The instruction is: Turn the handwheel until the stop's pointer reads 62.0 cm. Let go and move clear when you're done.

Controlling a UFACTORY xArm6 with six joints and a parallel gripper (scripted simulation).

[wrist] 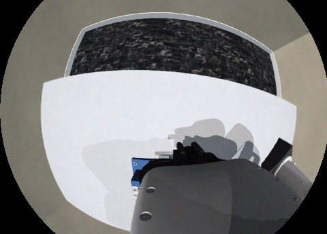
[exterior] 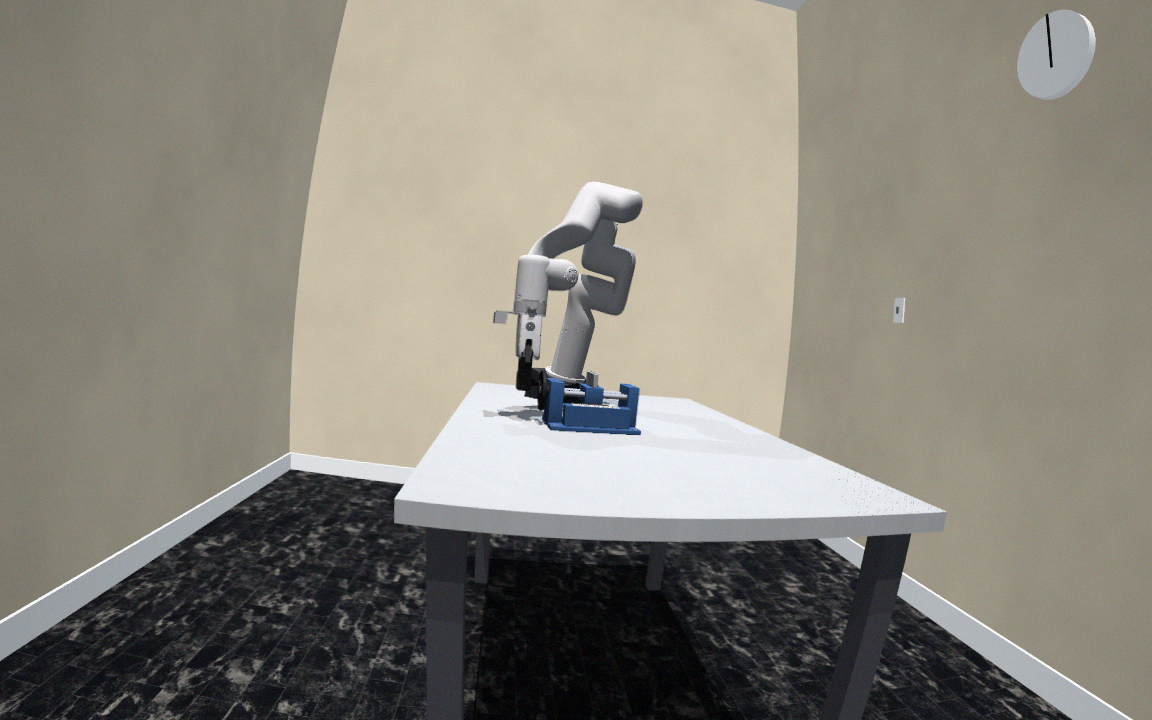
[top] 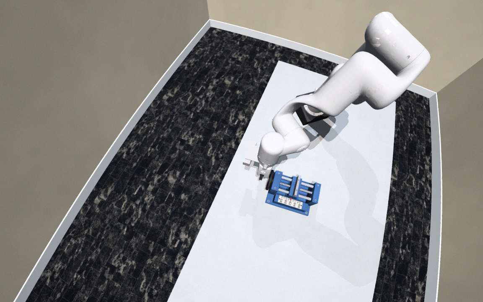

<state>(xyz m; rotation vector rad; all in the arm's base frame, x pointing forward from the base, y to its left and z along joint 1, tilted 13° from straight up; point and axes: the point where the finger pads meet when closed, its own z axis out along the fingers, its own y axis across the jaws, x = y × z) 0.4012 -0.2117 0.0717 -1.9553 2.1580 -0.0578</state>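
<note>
My gripper is now 150 mm to the right of the stop and 50 mm short of it. The rest, counted from my hand: handwheel 20 mm to the left, 10 mm ahead.
</note>
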